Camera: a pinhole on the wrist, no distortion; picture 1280 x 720 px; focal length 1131.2 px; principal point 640.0 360.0 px. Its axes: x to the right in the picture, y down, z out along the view. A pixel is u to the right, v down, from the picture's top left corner.
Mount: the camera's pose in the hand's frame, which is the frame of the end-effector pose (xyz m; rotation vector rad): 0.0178 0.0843 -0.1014 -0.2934 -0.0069 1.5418
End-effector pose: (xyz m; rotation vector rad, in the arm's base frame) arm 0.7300 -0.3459 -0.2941 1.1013 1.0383 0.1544
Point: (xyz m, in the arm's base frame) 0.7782 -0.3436 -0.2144
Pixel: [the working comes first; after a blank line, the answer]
In the camera's frame: -0.0291 0.0112 0.1427

409.2 448.8
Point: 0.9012 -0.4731 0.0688
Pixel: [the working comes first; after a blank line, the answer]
In the camera's frame: 0.1311 0.1509 0.4014

outside the picture
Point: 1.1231 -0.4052 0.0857
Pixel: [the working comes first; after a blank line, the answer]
In the camera's frame: 0.2408 -0.0197 0.5156

1168.3 316.9
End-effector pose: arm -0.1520 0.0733 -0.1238 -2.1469 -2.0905 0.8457
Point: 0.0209 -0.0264 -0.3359
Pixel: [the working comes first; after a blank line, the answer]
In the camera's frame: 0.1168 -0.0043 0.2784

1114.6 342.7
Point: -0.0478 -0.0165 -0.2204
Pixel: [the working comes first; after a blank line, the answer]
In the camera's frame: 0.0226 0.0379 0.1917

773.3 583.4
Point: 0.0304 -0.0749 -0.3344
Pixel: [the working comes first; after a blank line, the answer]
In the camera's frame: 0.1257 0.0389 0.3007

1112.9 506.4
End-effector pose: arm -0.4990 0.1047 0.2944 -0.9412 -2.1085 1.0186
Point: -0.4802 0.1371 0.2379
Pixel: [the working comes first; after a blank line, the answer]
In the camera's frame: -0.0354 -0.0057 0.0997

238.0 295.0
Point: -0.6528 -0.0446 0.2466
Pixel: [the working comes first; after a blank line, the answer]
In the camera's frame: -0.2167 0.0016 0.2729

outside the picture
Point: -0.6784 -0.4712 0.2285
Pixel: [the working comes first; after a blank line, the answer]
In the camera's frame: -0.4472 0.2879 0.4917

outside the picture
